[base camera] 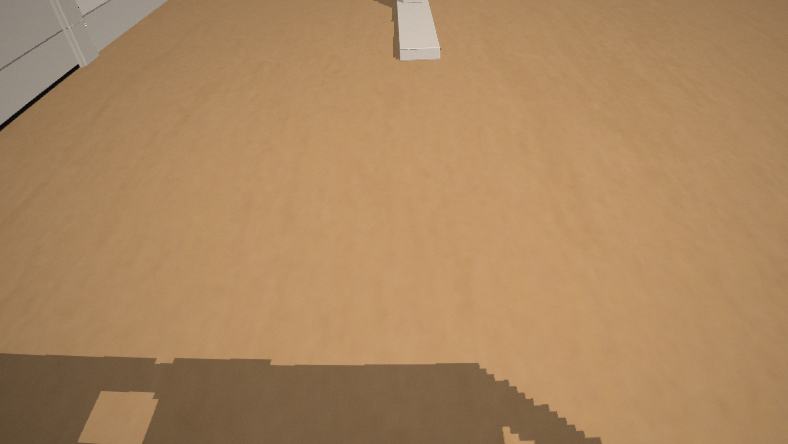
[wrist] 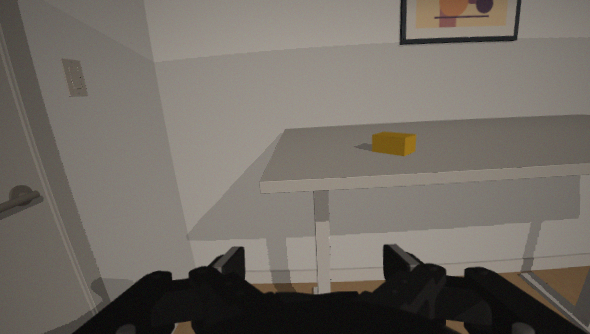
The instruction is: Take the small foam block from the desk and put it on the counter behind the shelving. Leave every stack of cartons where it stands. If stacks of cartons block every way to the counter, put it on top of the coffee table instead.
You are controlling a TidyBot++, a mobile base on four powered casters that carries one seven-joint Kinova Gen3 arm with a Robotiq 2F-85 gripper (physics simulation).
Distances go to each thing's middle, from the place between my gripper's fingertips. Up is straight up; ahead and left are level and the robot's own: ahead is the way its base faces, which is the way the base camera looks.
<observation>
Now: the small yellow foam block (wrist: 402,144) 51 cm ahead of my hand, 21 cm to the right of it and 4 cm below it.
</observation>
